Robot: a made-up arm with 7 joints.
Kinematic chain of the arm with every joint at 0, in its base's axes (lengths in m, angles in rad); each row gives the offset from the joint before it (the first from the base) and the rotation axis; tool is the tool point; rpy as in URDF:
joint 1: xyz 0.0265 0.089 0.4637 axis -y
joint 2: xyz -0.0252 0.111 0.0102 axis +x
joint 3: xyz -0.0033 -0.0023 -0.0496 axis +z
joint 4: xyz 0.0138 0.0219 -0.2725 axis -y
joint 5: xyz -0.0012 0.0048 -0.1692 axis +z
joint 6: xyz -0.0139 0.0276 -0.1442 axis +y
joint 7: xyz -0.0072 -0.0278 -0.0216 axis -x
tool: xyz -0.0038 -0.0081 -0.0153 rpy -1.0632 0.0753 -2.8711
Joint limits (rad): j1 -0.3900..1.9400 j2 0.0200..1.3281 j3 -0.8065..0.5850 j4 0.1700..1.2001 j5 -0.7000..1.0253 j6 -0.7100..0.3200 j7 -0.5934..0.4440
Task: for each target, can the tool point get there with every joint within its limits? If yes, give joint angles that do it. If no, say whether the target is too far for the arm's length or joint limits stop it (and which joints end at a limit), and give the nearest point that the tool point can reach.
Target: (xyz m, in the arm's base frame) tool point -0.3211 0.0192 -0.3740
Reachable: no: too far | nearest point -0.1858 0.1403 -0.1559 | short by 0.284 m
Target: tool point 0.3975 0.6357 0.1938
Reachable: yes | joints 0.5553 0.9280 -0.4529 0.6800 0.5741 0.0109 -0.4246
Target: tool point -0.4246 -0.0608 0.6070
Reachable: no: joint limits stop it (at a limit: joint 1, joint 2, joint 3, joint 4, joint 5, joint 6, joint 7) | nearest point 0.0339 -0.0372 -0.0221 | short by 0.779 m
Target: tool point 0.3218 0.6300 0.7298
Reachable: yes | joints 1.6572 0.6878 0.4277 1.0168 0.5077 0.1837 0.0033
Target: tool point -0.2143 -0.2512 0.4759
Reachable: no: joint limits stop it (at a limit: joint 1, joint 2, joint 3, joint 4, joint 5, joint 6, joint 7) | nearest point 0.0339 -0.0372 -0.0221 | short by 0.596 m
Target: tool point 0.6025 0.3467 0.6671
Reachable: yes | joints 1.6163 0.2870 -0.1901 0.6814 0.1340 0.2336 0.0130
